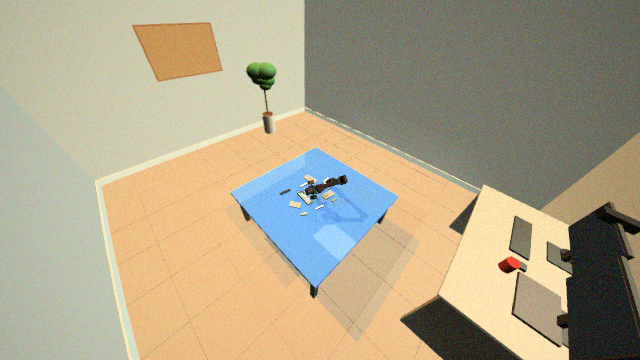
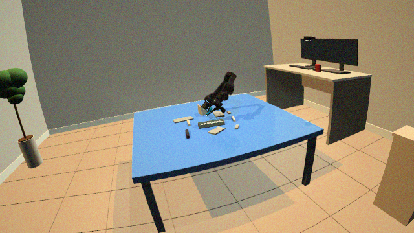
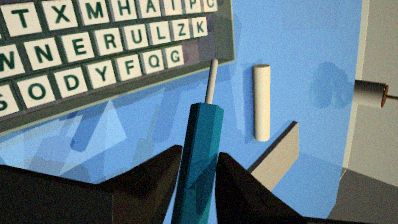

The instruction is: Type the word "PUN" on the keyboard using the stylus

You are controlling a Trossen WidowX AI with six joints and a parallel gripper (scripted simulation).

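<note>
Right now my gripper tip is 3 cm short of the stylus tip, 3 cm to the left of it and 1 cm above it. From my gripper tip the other things lie so: stylus (1 cm ahead, 1 cm to the right); then dark cylinder (14 cm ahead, 22 cm to the right, 7 cm below).
</note>
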